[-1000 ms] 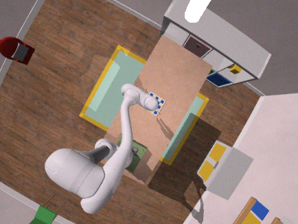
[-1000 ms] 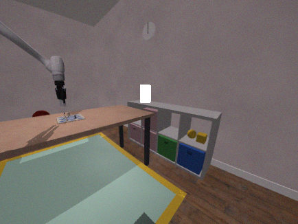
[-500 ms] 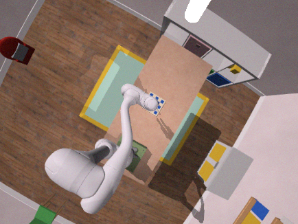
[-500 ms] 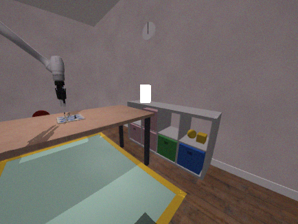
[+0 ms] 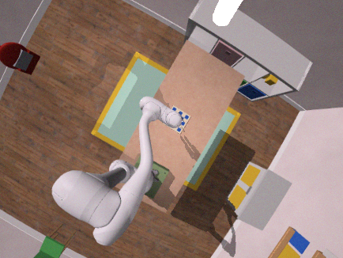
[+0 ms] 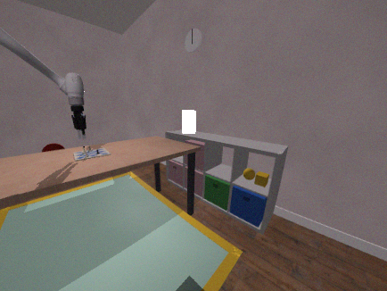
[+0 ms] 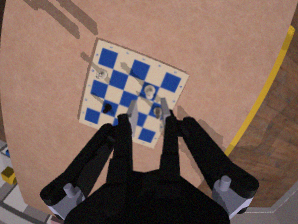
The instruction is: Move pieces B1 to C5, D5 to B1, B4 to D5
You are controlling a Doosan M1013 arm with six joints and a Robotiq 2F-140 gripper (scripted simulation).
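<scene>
My gripper is now 15 cm above the chessboard, 4 cm to the left of it and 4 cm short of it. Also, from my hand: dark chess piece (13 cm below, 9 cm to the right, 7 cm ahead).
</scene>
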